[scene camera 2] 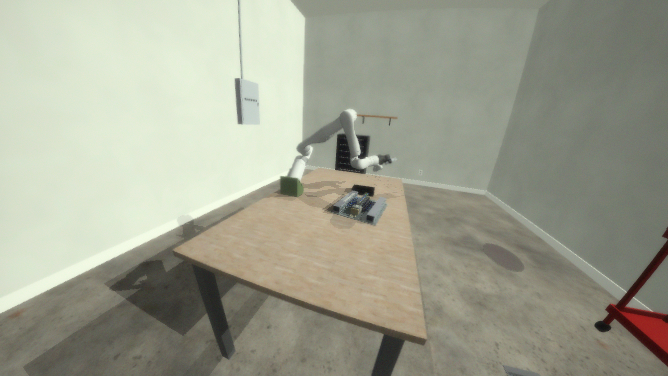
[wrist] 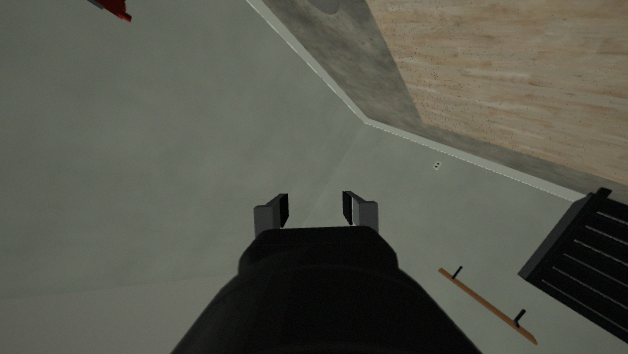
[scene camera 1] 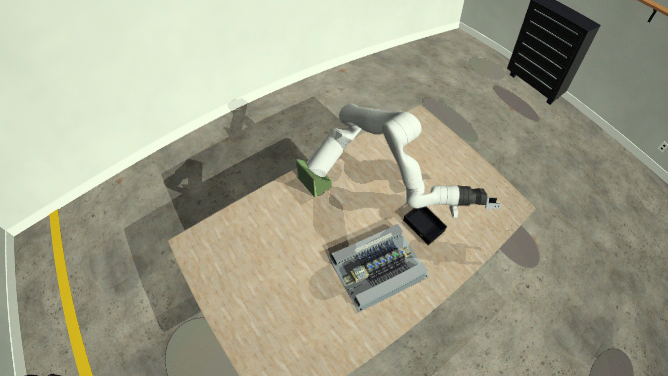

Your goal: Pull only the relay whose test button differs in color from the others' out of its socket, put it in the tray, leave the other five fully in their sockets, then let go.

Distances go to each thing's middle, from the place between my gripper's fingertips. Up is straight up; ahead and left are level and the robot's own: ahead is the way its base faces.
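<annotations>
I can see the grey panel (scene camera 1: 343, 270), and my gripper is 240 mm above it. That same gripper is also 140 mm past the panel and 470 mm to the left of it.
</annotations>
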